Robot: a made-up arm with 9 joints.
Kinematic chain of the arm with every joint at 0, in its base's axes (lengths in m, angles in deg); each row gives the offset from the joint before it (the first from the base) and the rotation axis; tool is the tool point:
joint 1: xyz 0 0 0.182 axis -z
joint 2: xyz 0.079 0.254 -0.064 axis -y
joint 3: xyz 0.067 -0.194 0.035 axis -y
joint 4: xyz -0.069 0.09 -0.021 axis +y
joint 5: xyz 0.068 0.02 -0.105 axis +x
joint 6: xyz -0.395 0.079 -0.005 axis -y
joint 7: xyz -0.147 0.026 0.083 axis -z
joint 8: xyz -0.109 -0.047 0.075 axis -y
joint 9: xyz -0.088 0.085 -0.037 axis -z
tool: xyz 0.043 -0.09 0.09
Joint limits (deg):
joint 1: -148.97..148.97
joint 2: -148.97..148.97
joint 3: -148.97..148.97
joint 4: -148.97..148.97
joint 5: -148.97..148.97
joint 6: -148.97..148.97
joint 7: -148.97..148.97
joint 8: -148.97..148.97
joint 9: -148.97..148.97
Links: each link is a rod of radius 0.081 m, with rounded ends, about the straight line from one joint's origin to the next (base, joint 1, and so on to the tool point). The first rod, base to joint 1, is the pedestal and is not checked.
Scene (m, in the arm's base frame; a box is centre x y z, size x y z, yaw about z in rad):
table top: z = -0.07
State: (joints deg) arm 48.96 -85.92 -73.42 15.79 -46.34 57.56 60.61 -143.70 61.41
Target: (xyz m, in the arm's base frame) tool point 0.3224 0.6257 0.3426
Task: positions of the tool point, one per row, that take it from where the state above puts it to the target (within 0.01 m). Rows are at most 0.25 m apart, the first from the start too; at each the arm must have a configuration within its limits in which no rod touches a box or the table.
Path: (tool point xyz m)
1: 0.7175 -0.2521 0.3167
2: 0.7516 -0.0406 0.3221
3: 0.7234 0.1703 0.3273
4: 0.6358 0.3623 0.3325
5: 0.4977 0.5184 0.3376
6: 0.3223 0.6257 0.3427

